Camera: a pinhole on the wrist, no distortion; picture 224 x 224 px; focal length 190.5 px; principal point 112.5 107.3 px. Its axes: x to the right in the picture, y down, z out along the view. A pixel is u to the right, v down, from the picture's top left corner.
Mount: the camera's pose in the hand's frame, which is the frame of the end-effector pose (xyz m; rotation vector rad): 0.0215 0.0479 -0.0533 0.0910 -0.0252 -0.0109
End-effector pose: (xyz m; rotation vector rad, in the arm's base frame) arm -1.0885 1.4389 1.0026 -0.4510 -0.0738 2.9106
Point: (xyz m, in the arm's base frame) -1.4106 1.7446 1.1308
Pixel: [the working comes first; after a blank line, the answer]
In the camera's frame: 0.3128 -0.2696 0.2856

outside the picture
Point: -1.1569 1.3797 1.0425
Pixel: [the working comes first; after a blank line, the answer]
In the camera's frame: 0.0214 0.0300 0.1105

149.4 159.0
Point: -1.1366 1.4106 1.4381
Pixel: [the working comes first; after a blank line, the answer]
In the camera's frame: -0.0980 -0.0025 0.4881

74.2 106.3
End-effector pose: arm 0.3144 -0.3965 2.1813 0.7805 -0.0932 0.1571
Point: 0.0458 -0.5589 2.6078
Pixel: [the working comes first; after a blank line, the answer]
In the camera's frame: -0.2331 0.2212 0.4642

16.9 198.1
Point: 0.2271 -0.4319 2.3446
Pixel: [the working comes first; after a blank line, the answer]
In the camera's frame: -0.0839 0.0725 0.1924

29.5 179.1
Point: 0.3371 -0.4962 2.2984
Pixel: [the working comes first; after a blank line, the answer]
In the camera's frame: 0.0124 -0.0215 0.2086

123.8 87.6
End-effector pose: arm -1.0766 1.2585 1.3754 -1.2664 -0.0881 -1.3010
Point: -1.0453 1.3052 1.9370
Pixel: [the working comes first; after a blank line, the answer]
In the camera's frame: 0.3468 -0.3568 0.3510

outside the picture
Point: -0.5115 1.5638 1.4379
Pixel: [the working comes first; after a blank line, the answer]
In the camera's frame: 0.0366 0.3105 0.5949

124.2 206.7
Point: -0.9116 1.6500 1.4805
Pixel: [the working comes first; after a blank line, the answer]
In the camera's frame: -0.1346 -0.0457 0.4802

59.1 89.2
